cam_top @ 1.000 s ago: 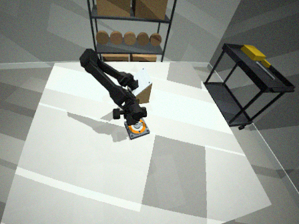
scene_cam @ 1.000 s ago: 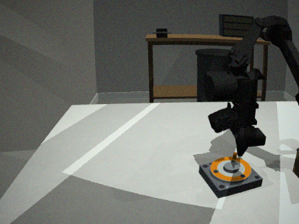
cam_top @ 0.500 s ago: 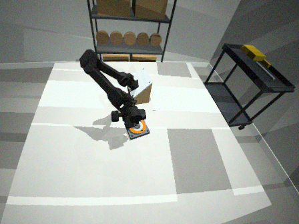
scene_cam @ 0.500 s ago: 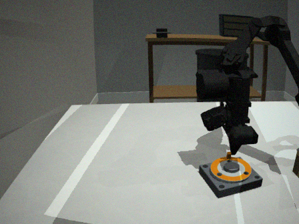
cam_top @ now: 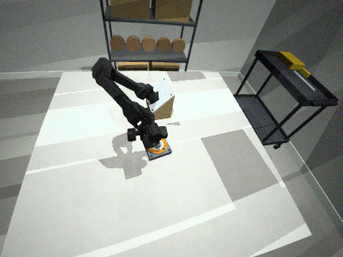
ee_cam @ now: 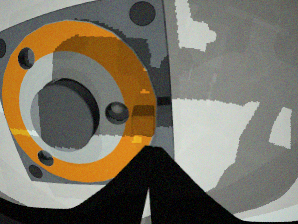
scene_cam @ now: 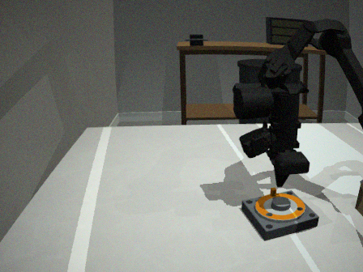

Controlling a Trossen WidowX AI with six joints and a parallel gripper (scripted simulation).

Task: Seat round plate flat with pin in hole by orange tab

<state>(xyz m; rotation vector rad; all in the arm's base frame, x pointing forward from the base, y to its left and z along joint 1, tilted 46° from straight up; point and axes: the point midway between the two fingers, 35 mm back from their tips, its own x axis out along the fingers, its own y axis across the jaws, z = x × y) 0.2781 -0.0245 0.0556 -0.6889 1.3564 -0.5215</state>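
Now: gripper tip 30 mm to the right of the round plate, 10 mm short of it and 10 mm above it. Round my gripper tip: square dark base 50 mm to the left, 20 mm below.
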